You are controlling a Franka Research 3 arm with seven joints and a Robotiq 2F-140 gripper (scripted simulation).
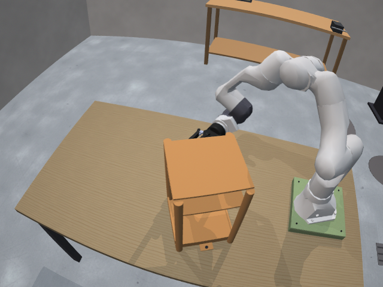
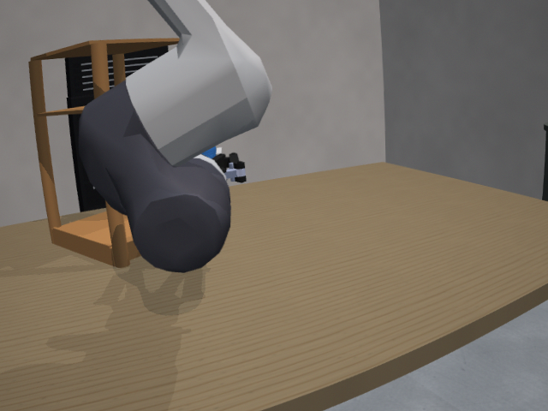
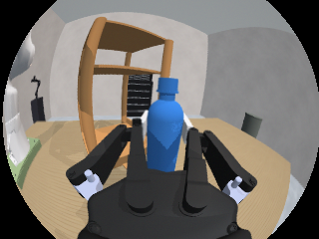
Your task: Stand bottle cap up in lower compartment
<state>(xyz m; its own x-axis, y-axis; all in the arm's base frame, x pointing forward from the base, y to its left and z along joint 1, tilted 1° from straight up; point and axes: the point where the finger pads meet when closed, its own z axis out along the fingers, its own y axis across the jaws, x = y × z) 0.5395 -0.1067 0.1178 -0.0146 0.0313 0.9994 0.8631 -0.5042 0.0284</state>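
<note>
Now: hand 1 cm below the blue bottle. The rest, counted from my hand: shelving unit (7 cm behind, 20 cm to the left, 2 cm above).
</note>
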